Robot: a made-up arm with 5 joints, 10 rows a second.
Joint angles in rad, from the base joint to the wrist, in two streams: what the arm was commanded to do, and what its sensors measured. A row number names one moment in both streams.
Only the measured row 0 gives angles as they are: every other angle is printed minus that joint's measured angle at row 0.
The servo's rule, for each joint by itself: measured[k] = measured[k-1] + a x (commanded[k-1-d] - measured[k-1]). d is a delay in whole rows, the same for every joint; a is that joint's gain. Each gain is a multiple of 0.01, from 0.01 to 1. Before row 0 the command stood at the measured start. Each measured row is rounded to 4 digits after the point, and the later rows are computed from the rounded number. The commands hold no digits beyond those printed.
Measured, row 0: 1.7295, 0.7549, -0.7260, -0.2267, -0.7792
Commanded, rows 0 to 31: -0.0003, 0.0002, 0.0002, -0.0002, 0.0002; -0.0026, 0.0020, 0.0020, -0.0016, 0.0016; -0.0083, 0.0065, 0.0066, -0.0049, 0.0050; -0.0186, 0.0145, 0.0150, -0.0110, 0.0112; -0.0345, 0.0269, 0.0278, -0.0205, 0.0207; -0.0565, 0.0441, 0.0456, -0.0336, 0.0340; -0.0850, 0.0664, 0.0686, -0.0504, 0.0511; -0.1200, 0.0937, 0.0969, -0.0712, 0.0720; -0.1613, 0.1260, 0.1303, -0.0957, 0.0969; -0.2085, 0.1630, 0.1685, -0.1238, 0.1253; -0.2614, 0.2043, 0.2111, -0.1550, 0.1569; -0.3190, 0.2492, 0.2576, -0.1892, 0.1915; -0.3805, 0.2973, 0.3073, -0.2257, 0.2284; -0.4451, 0.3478, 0.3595, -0.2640, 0.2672; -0.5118, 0.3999, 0.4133, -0.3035, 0.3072; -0.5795, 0.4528, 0.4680, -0.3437, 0.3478; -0.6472, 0.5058, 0.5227, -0.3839, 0.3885; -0.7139, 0.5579, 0.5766, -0.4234, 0.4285; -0.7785, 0.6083, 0.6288, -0.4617, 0.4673; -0.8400, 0.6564, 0.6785, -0.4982, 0.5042; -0.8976, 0.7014, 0.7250, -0.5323, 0.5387; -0.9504, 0.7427, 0.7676, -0.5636, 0.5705; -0.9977, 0.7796, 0.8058, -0.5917, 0.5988; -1.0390, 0.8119, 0.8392, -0.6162, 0.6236; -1.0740, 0.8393, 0.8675, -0.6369, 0.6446; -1.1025, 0.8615, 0.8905, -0.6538, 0.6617; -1.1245, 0.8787, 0.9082, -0.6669, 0.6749; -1.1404, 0.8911, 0.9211, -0.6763, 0.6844; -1.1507, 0.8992, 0.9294, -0.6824, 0.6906; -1.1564, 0.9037, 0.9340, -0.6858, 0.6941; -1.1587, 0.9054, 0.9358, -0.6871, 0.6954; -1.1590, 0.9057, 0.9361, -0.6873, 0.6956
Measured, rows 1 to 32: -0.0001, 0.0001, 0.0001, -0.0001, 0.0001; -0.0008, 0.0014, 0.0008, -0.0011, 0.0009; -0.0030, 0.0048, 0.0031, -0.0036, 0.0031; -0.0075, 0.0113, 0.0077, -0.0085, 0.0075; -0.0153, 0.0218, 0.0155, -0.0164, 0.0146; -0.0272, 0.0367, 0.0272, -0.0278, 0.0251; -0.0440, 0.0566, 0.0433, -0.0427, 0.0391; -0.0660, 0.0815, 0.0642, -0.0615, 0.0569; -0.0936, 0.1113, 0.0900, -0.0841, 0.0785; -0.1269, 0.1459, 0.1206, -0.1103, 0.1038; -0.1659, 0.1850, 0.1559, -0.1398, 0.1325; -0.2103, 0.2280, 0.1956, -0.1724, 0.1644; -0.2597, 0.2744, 0.2392, -0.2076, 0.1990; -0.3135, 0.3236, 0.2861, -0.2448, 0.2358; -0.3710, 0.3747, 0.3357, -0.2835, 0.2744; -0.4315, 0.4270, 0.3873, -0.3232, 0.3140; -0.4941, 0.4798, 0.4401, -0.3633, 0.3542; -0.5578, 0.5321, 0.4933, -0.4030, 0.3943; -0.6218, 0.5832, 0.5461, -0.4417, 0.4337; -0.6851, 0.6322, 0.5977, -0.4790, 0.4718; -0.7467, 0.6786, 0.6473, -0.5142, 0.5079; -0.8058, 0.7215, 0.6942, -0.5468, 0.5417; -0.8615, 0.7604, 0.7377, -0.5764, 0.5725; -0.9130, 0.7949, 0.7773, -0.6027, 0.6001; -0.9597, 0.8246, 0.8125, -0.6253, 0.6241; -1.0011, 0.8493, 0.8429, -0.6441, 0.6444; -1.0369, 0.8690, 0.8684, -0.6591, 0.6609; -1.0669, 0.8838, 0.8890, -0.6705, 0.6736; -1.0912, 0.8941, 0.9048, -0.6784, 0.6828; -1.1101, 0.9005, 0.9162, -0.6833, 0.6889; -1.1242, 0.9038, 0.9238, -0.6858, 0.6924; -1.1343, 0.9051, 0.9286, -0.6868, 0.6941
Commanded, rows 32 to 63: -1.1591, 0.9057, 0.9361, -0.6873, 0.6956; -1.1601, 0.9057, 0.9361, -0.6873, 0.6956; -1.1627, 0.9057, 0.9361, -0.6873, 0.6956; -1.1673, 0.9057, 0.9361, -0.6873, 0.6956; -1.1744, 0.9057, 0.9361, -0.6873, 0.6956; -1.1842, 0.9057, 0.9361, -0.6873, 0.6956; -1.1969, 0.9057, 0.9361, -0.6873, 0.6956; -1.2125, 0.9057, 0.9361, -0.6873, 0.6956; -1.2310, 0.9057, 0.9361, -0.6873, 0.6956; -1.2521, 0.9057, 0.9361, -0.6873, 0.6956; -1.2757, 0.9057, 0.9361, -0.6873, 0.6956; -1.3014, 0.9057, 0.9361, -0.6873, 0.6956; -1.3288, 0.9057, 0.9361, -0.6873, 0.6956; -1.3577, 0.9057, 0.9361, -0.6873, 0.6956; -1.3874, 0.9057, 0.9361, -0.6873, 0.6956; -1.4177, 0.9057, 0.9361, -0.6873, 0.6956; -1.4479, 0.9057, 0.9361, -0.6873, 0.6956; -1.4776, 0.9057, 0.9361, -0.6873, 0.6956; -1.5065, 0.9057, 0.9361, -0.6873, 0.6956; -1.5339, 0.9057, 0.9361, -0.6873, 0.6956; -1.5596, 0.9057, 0.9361, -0.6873, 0.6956; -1.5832, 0.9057, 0.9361, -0.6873, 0.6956; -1.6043, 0.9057, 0.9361, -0.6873, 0.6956; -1.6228, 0.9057, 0.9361, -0.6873, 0.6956; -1.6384, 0.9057, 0.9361, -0.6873, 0.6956; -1.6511, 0.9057, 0.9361, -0.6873, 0.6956; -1.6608, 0.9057, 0.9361, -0.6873, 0.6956; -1.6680, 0.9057, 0.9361, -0.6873, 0.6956; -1.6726, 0.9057, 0.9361, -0.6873, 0.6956; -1.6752, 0.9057, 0.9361, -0.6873, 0.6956; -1.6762, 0.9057, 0.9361, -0.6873, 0.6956; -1.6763, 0.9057, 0.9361, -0.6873, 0.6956
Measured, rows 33 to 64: -1.1415, 0.9055, 0.9315, -0.6871, 0.6949; -1.1469, 0.9056, 0.9333, -0.6872, 0.6953; -1.1515, 0.9057, 0.9344, -0.6873, 0.6955; -1.1561, 0.9057, 0.9351, -0.6873, 0.6956; -1.1614, 0.9057, 0.9355, -0.6873, 0.6956; -1.1680, 0.9057, 0.9357, -0.6873, 0.6956; -1.1764, 0.9057, 0.9359, -0.6873, 0.6956; -1.1869, 0.9057, 0.9360, -0.6873, 0.6956; -1.1997, 0.9057, 0.9360, -0.6873, 0.6956; -1.2149, 0.9057, 0.9360, -0.6873, 0.6956; -1.2325, 0.9057, 0.9360, -0.6873, 0.6956; -1.2525, 0.9057, 0.9360, -0.6873, 0.6956; -1.2746, 0.9057, 0.9360, -0.6873, 0.6956; -1.2987, 0.9057, 0.9360, -0.6873, 0.6956; -1.3244, 0.9057, 0.9360, -0.6873, 0.6956; -1.3515, 0.9057, 0.9360, -0.6873, 0.6956; -1.3795, 0.9057, 0.9360, -0.6873, 0.6956; -1.4079, 0.9057, 0.9360, -0.6873, 0.6956; -1.4365, 0.9057, 0.9360, -0.6873, 0.6956; -1.4647, 0.9057, 0.9360, -0.6873, 0.6956; -1.4922, 0.9057, 0.9360, -0.6873, 0.6956; -1.5186, 0.9057, 0.9360, -0.6873, 0.6956; -1.5435, 0.9057, 0.9360, -0.6873, 0.6956; -1.5665, 0.9057, 0.9360, -0.6873, 0.6956; -1.5874, 0.9057, 0.9360, -0.6873, 0.6956; -1.6059, 0.9057, 0.9360, -0.6873, 0.6956; -1.6218, 0.9057, 0.9360, -0.6873, 0.6956; -1.6352, 0.9057, 0.9360, -0.6873, 0.6956; -1.6460, 0.9057, 0.9360, -0.6873, 0.6956; -1.6545, 0.9057, 0.9360, -0.6873, 0.6956; -1.6608, 0.9057, 0.9360, -0.6873, 0.6956; -1.6653, 0.9057, 0.9360, -0.6873, 0.6956
